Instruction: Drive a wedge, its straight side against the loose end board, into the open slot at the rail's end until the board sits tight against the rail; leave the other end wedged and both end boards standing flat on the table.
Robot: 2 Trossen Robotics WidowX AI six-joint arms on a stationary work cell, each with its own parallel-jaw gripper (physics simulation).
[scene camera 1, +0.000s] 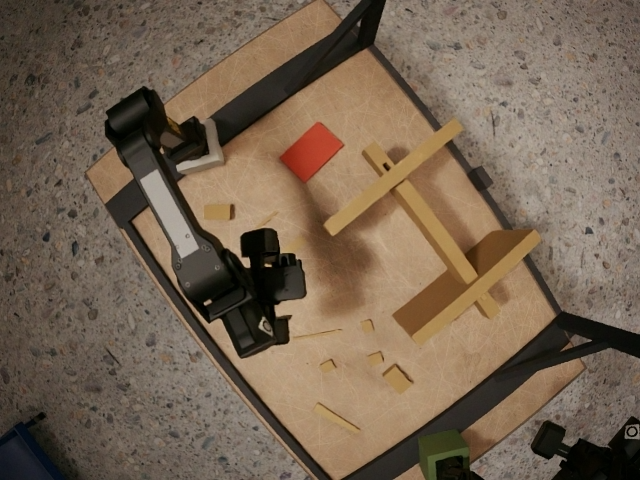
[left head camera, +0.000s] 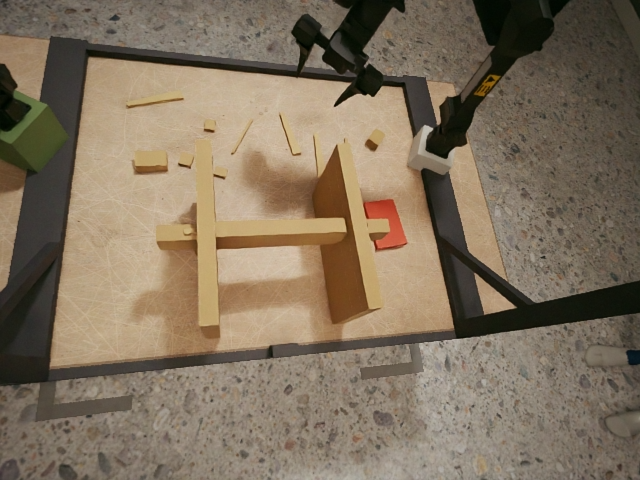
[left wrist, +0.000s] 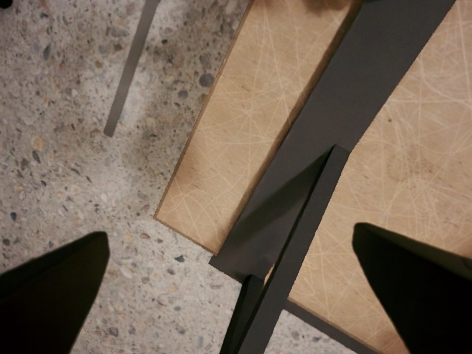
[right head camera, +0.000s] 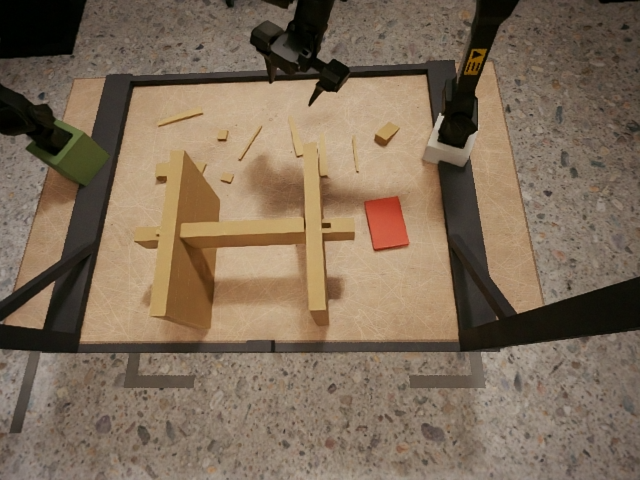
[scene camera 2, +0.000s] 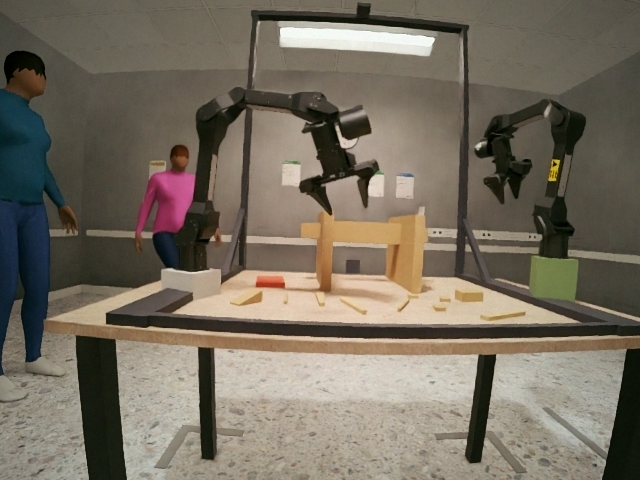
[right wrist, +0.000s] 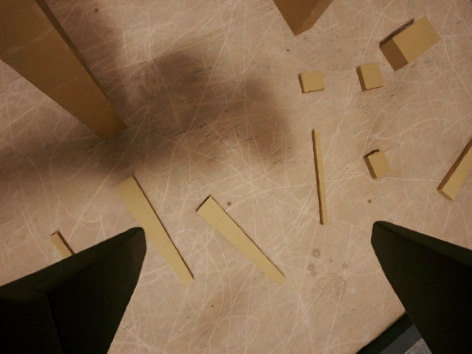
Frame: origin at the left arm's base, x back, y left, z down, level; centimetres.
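Seen in the pictures: left gripper, between the fingertips: (scene camera 1: 566, 439) (left wrist: 233, 238) (scene camera 2: 509, 201); right gripper, between the fingertips: (left head camera: 315, 92) (right head camera: 290, 94) (scene camera 2: 348, 211) (right wrist: 258, 235); left arm's base, origin of its link: (scene camera 1: 449, 469) (left head camera: 3, 111) (right head camera: 54, 140) (scene camera 2: 553, 257); right arm's base, origin of its link: (scene camera 1: 193, 144) (left head camera: 437, 145) (right head camera: 453, 134) (scene camera 2: 191, 269).
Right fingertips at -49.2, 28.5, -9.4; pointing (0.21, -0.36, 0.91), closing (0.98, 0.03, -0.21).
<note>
Offsets run from my right fingertips to a thing's middle, as dx, dy, dz. "spot": to the spot under its first point.
The rail @[-5.8, -29.1, +5.1] (left head camera: 279, 231) (right head camera: 242, 232) (scene camera 1: 436, 232) (scene camera 2: 361, 231) runs between two upright end boards. The loose end board @[-17.4, -22.6, +10.5] (right head camera: 313, 232) (scene camera 1: 398, 175) (scene camera 2: 325, 253) has the open slot @[spot: -19.0, -21.1, +3.9] (right head camera: 326, 225) (scene camera 1: 386, 166) just outside it; a thin dark line shows between board and rail. The other end board @[+5.4, -35.3, +10.5] (left head camera: 205, 279) (right head camera: 170, 232) has a wedge @[+7.6, -36.5, +8.5] (left head camera: 188, 231) in its slot. Several thin pieces, some tapered like wedges @[-5.2, +1.8, +21.2] (right wrist: 155, 230) @[+4.1, +3.7, +21.2] (right wrist: 240, 240), lie flat on the table. My right gripper (left head camera: 317, 89) (right head camera: 291, 93) (scene camera 2: 347, 209) (right wrist: 258, 235) is open and empty above them. My left gripper (scene camera 2: 509, 199) (left wrist: 233, 238) is open and empty, raised beside the table.
A red block @[-27.8, -8.4, +20.9] (right head camera: 386, 223) (scene camera 1: 312, 152) lies outside the loose board. A sloped block @[-17.6, +15.0, +20.3] (left head camera: 374, 139) (right head camera: 386, 133) lies near the white arm base (right head camera: 448, 147). A larger block @[+27.6, -20.1, +20.4] (left head camera: 150, 161) and small cubes @[+21.6, -4.4, +21.2] (left head camera: 209, 125) @[+21.8, -15.7, +21.2] (left head camera: 186, 159) lie behind the wedged end. A dark frame (right head camera: 447, 206) borders the table.
</note>
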